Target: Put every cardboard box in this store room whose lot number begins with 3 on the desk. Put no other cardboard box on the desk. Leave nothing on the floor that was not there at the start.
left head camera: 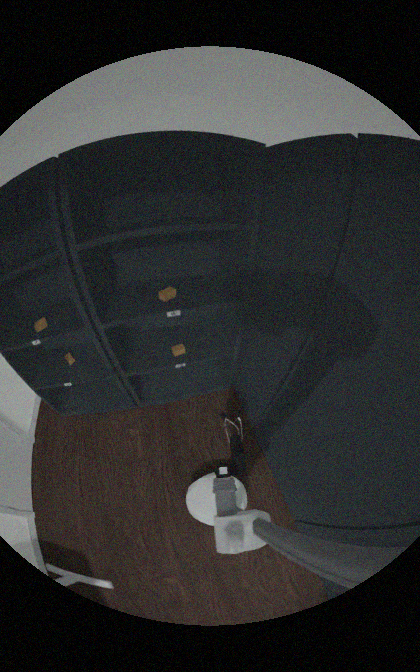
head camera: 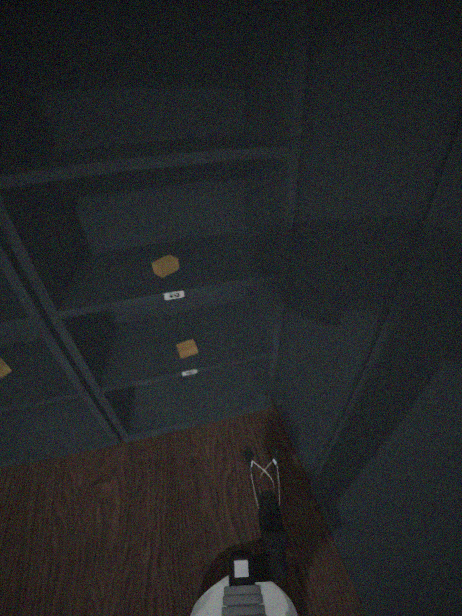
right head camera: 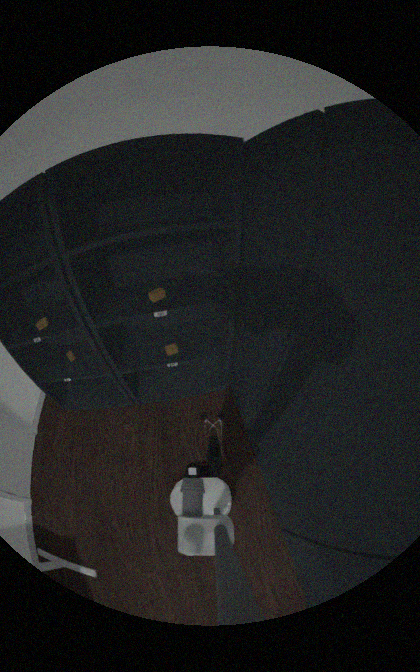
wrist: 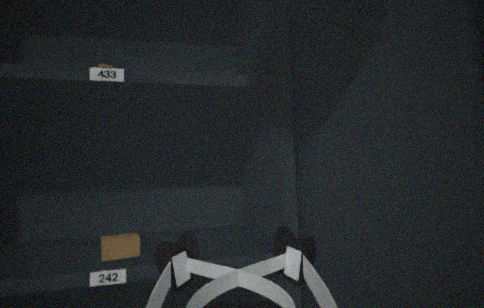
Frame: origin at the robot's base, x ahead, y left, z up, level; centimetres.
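Seen in the pictures: gripper, between the fingertips: (head camera: 261, 446) (wrist: 236, 246).
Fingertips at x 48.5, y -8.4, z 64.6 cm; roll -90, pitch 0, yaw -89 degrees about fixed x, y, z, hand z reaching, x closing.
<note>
A point is followed by its place in that frame.
A cardboard box (head camera: 165, 266) @[z 100.6, x 104.6, y 24.3 cm] (left head camera: 167, 293) (right head camera: 157, 294) (wrist: 105, 65) @[z 101.1, x 103.8, y 25.1 cm] lies on a shelf above label 433 (head camera: 174, 295) @[z 94.7, x 92.6, y 20.0 cm] (wrist: 106, 74) @[z 94.7, x 92.6, y 20.2 cm]. A lower box (head camera: 187, 348) @[z 55.7, x 102.4, y 21.1 cm] (left head camera: 178, 349) (right head camera: 171, 349) (wrist: 120, 247) @[z 53.4, x 101.7, y 20.8 cm] lies above label 242 (wrist: 108, 277) @[z 49.0, x 92.6, y 20.0 cm]. In the left bay are an upper box (left head camera: 41, 324) (right head camera: 42, 323) and a lower box (head camera: 4, 368) @[z 54.5, x 93.8, y 114.5 cm] (left head camera: 69, 358) (right head camera: 70, 356); their labels are unreadable. My gripper (head camera: 263, 461) (left head camera: 233, 419) (right head camera: 213, 421) (wrist: 236, 246) @[z 64.6, x 48.5, y -8.4 cm] is open and empty, right of the 242 box in the wrist view. A white desk leg (left head camera: 90, 580) (right head camera: 75, 569) shows at lower left.
The dark shelf unit (head camera: 112, 417) @[z 25.9, x 83.2, y 63.2 cm] (left head camera: 115, 375) stands ahead. Another tall dark surface (head camera: 410, 450) @[z 86.3, x 34.7, y -42.7 cm] (left head camera: 350, 440) (right head camera: 345, 450) stands close along the right of the arm, meeting the shelves in a corner. The wooden floor (head camera: 75, 525) @[z -2.7, x 40.3, y 80.2 cm] lies to the left. A pale wall (left head camera: 15, 385) shows at far left.
</note>
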